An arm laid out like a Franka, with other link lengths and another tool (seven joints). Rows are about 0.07 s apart.
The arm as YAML. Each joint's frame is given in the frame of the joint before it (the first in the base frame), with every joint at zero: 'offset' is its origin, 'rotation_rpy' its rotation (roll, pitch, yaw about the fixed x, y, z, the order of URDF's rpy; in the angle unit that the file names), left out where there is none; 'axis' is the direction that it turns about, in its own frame. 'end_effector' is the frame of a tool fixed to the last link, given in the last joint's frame.
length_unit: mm
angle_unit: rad
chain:
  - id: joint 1
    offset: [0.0, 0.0, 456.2]
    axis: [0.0, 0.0, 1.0]
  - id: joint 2
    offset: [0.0, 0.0, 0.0]
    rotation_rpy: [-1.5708, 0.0, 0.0]
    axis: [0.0, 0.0, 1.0]
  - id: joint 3
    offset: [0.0, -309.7, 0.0]
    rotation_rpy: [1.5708, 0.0, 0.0]
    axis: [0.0, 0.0, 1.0]
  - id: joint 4
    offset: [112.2, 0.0, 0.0]
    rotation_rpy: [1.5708, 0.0, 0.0]
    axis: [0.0, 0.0, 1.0]
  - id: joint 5
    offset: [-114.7, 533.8, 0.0]
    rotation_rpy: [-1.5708, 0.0, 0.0]
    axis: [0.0, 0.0, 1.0]
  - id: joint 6
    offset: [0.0, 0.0, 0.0]
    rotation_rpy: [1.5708, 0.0, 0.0]
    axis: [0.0, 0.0, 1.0]
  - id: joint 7
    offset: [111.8, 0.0, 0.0]
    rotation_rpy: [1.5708, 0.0, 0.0]
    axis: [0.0, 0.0, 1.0]
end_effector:
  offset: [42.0, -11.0, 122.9]
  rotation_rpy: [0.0, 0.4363, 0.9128]
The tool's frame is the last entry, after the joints.
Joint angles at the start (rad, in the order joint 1, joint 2, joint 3, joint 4, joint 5, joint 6, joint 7): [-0.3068 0.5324 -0.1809 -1.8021 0.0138 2.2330 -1.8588]
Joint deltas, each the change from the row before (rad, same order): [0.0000 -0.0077 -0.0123 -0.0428 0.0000 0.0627 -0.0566]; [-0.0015 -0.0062 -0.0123 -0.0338 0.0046 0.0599 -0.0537]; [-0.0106 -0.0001 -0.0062 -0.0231 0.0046 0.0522 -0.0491]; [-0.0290 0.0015 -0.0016 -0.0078 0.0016 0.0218 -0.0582]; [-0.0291 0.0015 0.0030 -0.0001 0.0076 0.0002 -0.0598]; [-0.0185 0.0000 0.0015 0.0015 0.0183 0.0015 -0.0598]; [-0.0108 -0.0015 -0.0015 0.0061 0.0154 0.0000 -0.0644]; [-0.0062 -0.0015 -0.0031 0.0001 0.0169 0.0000 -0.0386]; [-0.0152 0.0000 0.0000 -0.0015 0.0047 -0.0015 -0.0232]
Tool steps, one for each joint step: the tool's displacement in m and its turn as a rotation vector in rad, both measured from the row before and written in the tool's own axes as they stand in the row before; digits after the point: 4 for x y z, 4 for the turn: [-0.0187 -0.0003 0.0056 -0.0041 0.0120 -0.0510]; [-0.0165 0.0014 0.0021 -0.0099 0.0155 -0.0456]; [-0.0172 0.0032 0.0015 -0.0102 0.0134 -0.0372]; [-0.0238 0.0090 -0.0052 0.0030 0.0039 -0.0281]; [-0.0199 0.0069 -0.0060 0.0170 0.0040 -0.0227]; [-0.0124 0.0047 -0.0058 0.0144 0.0124 -0.0251]; [-0.0075 0.0051 -0.0079 0.0134 0.0111 -0.0388]; [-0.0067 0.0020 -0.0045 0.0076 0.0098 -0.0150]; [-0.0118 0.0016 -0.0040 0.0056 0.0019 -0.0022]
